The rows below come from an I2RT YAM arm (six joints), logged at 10 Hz.
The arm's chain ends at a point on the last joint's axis. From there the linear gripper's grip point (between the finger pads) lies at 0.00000 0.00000 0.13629 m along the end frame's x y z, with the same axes.
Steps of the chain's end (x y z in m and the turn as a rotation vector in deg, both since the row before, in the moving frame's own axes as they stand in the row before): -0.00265, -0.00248, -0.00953, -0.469, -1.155, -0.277; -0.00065, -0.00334, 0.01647, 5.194, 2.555, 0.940; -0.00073, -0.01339, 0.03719, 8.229, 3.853, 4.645; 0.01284, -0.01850, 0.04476, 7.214, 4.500, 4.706; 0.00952, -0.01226, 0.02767, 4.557, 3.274, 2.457; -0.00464, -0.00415, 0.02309, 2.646, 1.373, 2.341
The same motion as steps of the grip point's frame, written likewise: -0.00539, -0.00136, -0.00956, -0.469, -1.155, -0.277; 0.00552, -0.01562, 0.01578, 5.194, 2.555, 0.940; 0.00918, -0.03249, 0.03548, 8.229, 3.853, 4.645; 0.02420, -0.03514, 0.04326, 7.214, 4.500, 4.706; 0.01753, -0.02291, 0.02702, 4.557, 3.274, 2.457; -0.00125, -0.01037, 0.02291, 2.646, 1.373, 2.341
